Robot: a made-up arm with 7 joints.
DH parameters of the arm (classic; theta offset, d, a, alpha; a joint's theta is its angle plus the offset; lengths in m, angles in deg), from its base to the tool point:
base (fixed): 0 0.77 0.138 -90
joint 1: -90 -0.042 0.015 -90
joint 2: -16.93 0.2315 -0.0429 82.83
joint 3: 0 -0.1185 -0.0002 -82.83
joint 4: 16.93 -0.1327 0.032 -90
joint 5: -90 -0.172 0.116 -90
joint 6: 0 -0.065 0.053 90
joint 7: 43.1 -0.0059 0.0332 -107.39
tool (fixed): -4.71 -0.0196 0 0
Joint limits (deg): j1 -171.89..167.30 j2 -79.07..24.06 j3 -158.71..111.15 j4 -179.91..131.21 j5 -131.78..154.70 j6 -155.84..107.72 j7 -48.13..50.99
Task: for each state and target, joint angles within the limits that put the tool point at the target. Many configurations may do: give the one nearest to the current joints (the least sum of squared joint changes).
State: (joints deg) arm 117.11 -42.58 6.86 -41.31 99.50 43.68 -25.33
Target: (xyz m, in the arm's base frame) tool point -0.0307 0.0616 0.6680
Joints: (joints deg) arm 97.80 -50.45 -3.71 -45.74 98.39 43.12 -24.72
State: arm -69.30 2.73 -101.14 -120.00 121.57 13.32 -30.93
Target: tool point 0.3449 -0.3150 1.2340
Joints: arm -83.66 -22.91 -83.98 -141.21 135.42 14.55 -28.13
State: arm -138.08 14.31 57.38 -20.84 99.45 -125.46 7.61
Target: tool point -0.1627 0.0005 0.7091
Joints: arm -161.37 -14.96 61.07 -22.88 116.70 -108.52 13.49
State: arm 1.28 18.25 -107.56 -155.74 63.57 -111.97 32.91
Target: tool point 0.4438 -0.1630 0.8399
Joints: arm -6.96 16.99 -133.47 -139.82 40.90 -94.48 17.16
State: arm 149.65 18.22 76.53 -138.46 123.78 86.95 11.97
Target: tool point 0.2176 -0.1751 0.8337
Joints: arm 144.99 22.48 73.61 -143.83 113.21 101.12 12.73
